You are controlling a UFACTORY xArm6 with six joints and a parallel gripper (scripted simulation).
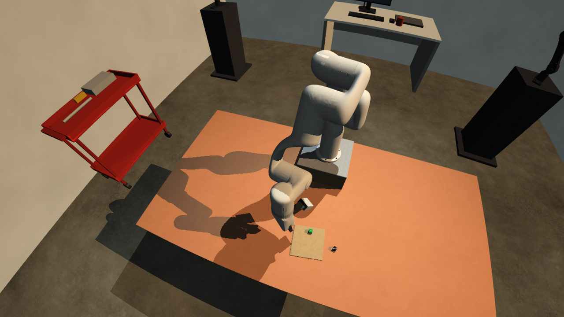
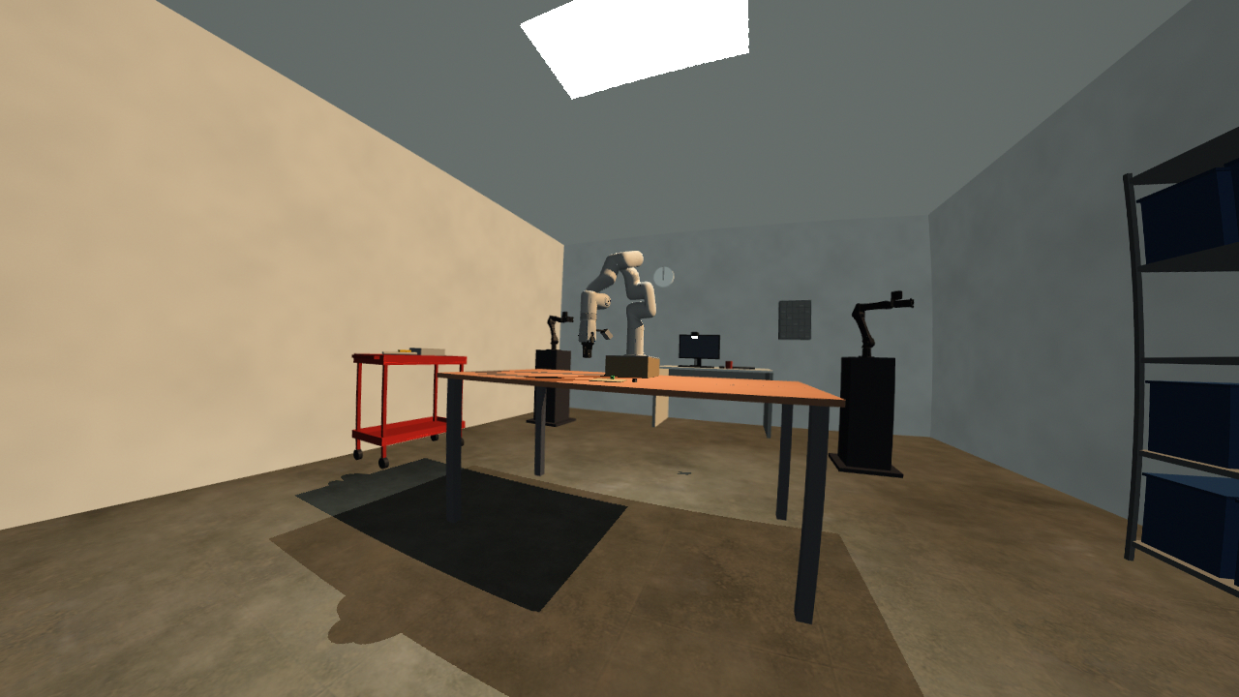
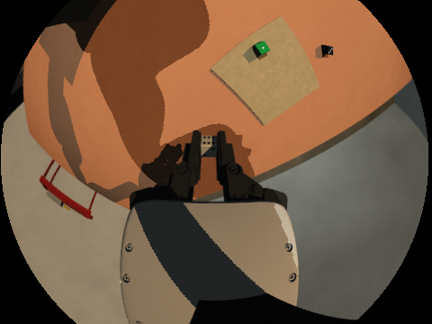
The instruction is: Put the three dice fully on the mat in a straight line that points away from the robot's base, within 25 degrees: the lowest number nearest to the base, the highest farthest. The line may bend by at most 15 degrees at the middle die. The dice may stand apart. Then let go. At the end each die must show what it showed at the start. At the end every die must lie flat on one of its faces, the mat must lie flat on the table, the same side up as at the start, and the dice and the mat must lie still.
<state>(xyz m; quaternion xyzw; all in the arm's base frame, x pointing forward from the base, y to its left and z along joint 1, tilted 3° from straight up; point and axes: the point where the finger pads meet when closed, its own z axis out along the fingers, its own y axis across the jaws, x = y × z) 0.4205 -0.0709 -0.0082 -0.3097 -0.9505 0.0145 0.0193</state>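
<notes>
My gripper is now 12 cm to the right of the tan mat, 12 cm above it and 1 cm short of it. Round my hand: black die: 24 cm to the left, 11 cm below, 1 cm behind; green die: 11 cm to the left, 11 cm below, 4 cm behind; white die: 1 cm below.
</notes>
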